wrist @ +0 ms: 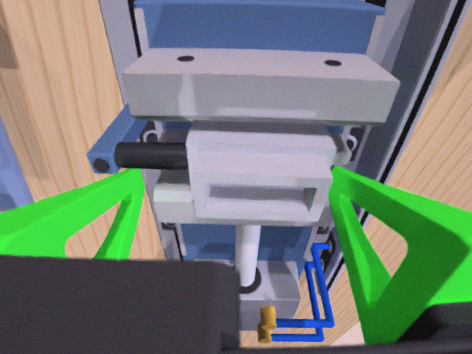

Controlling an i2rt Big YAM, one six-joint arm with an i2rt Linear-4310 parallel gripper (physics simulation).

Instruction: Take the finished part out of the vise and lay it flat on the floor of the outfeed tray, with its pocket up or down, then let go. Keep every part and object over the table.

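Places are measured from the arm's base along level axes (x down, y left, z ahead), in centimetres.
Pixels of known places: gripper, between the fingertips: (pixel 236 177).
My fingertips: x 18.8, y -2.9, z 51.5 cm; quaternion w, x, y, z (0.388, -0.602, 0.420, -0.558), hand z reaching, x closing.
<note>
For each thing: its top centre in the pictures, then the offset to it from my fingertips. "pt": a spot on its surface instead.
- finished part, centre of its top: (pixel 260 199) dx -2.7, dy -0.6, dz +1.4 cm
- vise, centre of its top: (pixel 256 260) dx -1.1, dy -3.2, dz -4.9 cm
- black rod, centre of its top: (pixel 151 163) dx -0.8, dy +4.0, dz +0.0 cm
- pale shaft, a spot on its surface: (pixel 247 252) pt dx +0.2, dy -3.1, dz -6.1 cm
- blue object, a spot on its surface: (pixel 10 175) pt dx +8.0, dy +18.6, dz -14.3 cm
The finished part (pixel 260 165), a light grey block with a rectangular pocket, sits in the vise (pixel 260 97), just in front of its thick grey jaw with two dark screw holes. The pocket faces the camera. Some of the vise beneath and behind the part is hidden. My gripper (pixel 236 177) is open, with one green finger to the left of the part and one to the right. Gaps show between the fingertips and the part's sides, and nothing is held. The outfeed tray cannot be made out for certain.
A black rod (pixel 151 155) on a blue arm (pixel 114 142) reaches the part's left side. Blue pipes (pixel 324 295) with brass nozzles (pixel 267 320) stand at the lower right. A pale shaft (pixel 247 252) lies below the part. A blue object (pixel 10 175) shows at the left edge.
</note>
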